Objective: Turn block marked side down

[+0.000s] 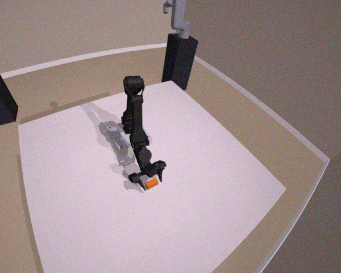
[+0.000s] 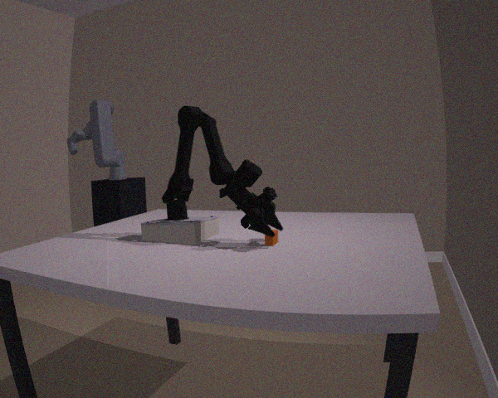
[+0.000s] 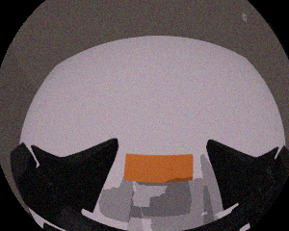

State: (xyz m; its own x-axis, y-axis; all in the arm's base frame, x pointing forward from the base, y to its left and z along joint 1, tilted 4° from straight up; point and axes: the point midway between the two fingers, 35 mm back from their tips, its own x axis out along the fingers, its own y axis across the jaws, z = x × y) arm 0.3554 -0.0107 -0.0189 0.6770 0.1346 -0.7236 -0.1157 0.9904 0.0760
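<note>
Right now the orange block is 3 cm behind my gripper tip and 2 cm below it.
</note>
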